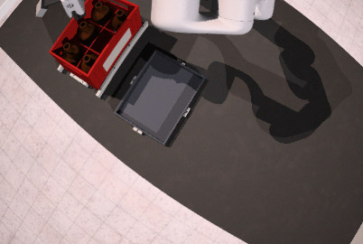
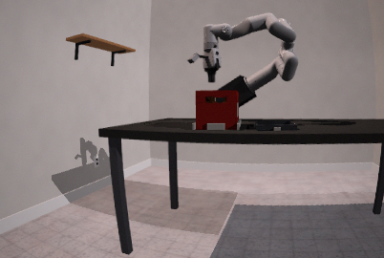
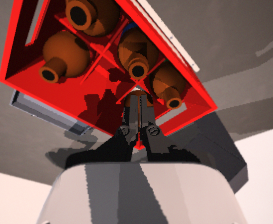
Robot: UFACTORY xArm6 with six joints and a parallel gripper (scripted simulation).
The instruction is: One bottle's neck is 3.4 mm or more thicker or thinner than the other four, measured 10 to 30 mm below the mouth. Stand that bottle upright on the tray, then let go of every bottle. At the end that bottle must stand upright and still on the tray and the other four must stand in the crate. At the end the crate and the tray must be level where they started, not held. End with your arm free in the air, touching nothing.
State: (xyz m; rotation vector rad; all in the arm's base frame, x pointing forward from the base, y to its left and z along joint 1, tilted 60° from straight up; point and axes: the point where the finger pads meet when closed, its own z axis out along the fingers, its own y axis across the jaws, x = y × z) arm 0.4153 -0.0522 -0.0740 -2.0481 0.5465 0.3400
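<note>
The red crate is 4 cm to the left of my hand and 16 cm below it. Also, from my hand: dark flat tray 2 cm behind, 32 cm to the left, 23 cm below.
</note>
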